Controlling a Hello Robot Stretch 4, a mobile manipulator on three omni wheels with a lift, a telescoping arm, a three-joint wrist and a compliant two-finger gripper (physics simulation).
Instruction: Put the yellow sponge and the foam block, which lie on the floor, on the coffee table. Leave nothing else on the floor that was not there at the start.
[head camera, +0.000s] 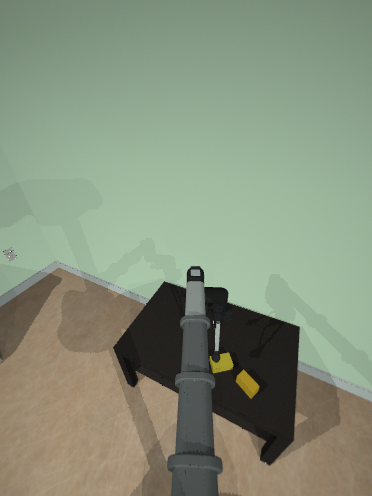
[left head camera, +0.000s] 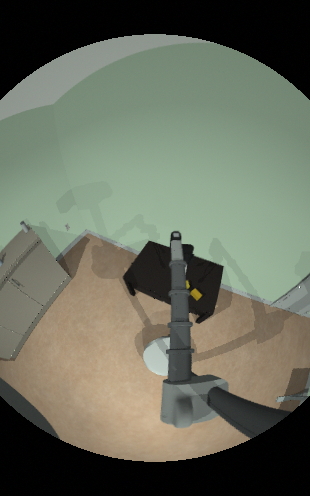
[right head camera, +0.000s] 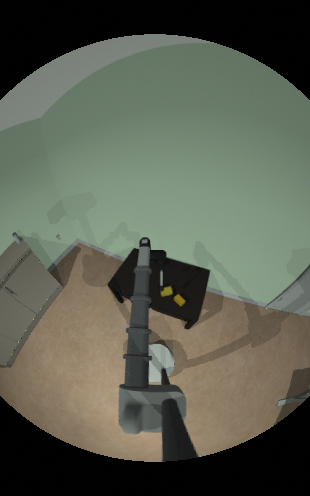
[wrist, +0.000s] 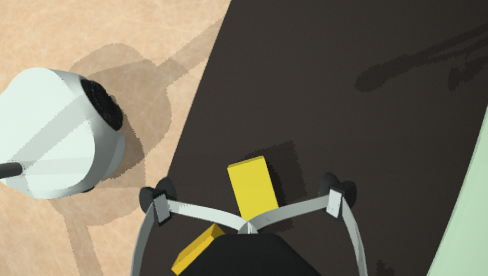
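Seen in the pictures: gripper, fingertip midpoint: (head camera: 214, 342) (wrist: 247, 191); robot's base at its link origin: (left head camera: 164, 354) (right head camera: 152, 361).
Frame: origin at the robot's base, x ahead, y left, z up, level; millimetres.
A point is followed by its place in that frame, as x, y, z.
Note:
A bright yellow block (head camera: 222, 363) {617, -133, 467} (left head camera: 187, 284) {624, -169, 467} (right head camera: 167, 291) {615, -144, 467} (wrist: 254, 190) {631, -126, 468} and a darker golden-yellow block (head camera: 247, 384) {522, -232, 483} (left head camera: 196, 294) {519, -237, 483} (right head camera: 179, 300) {518, -238, 483} (wrist: 196, 250) {532, -217, 483} lie apart on the black coffee table (head camera: 160, 325) {847, 202, 423} (left head camera: 145, 265) {849, 224, 423} (right head camera: 125, 280) {756, 253, 423} (wrist: 300, 75) {727, 65, 423}. They are the sponge and the foam block; I cannot tell for sure which is which. My gripper (wrist: 247, 191) {621, -88, 642} is open and empty above the table. Its fingertips stand wide on both sides of the bright block's line in the wrist view, raised above it. The gripper body partly covers both blocks there, and the arm hides part of the gripper in the head view.
My extended arm (head camera: 194, 415) {236, 0, 1056} (left head camera: 179, 310) {225, 2, 1056} (right head camera: 138, 317) {222, -2, 1056} reaches over the table. My white base (left head camera: 156, 357) {-17, 77, 187} (right head camera: 162, 361) {10, -96, 187} (wrist: 50, 130) {52, 10, 187} stands on the floor in front. A green wall (head camera: 200, 150) {1160, -22, 1311} is behind the table, and a grey cabinet (left head camera: 30, 305) {178, 1636, 312} (right head camera: 30, 300) {373, 1545, 348} stands at the left.

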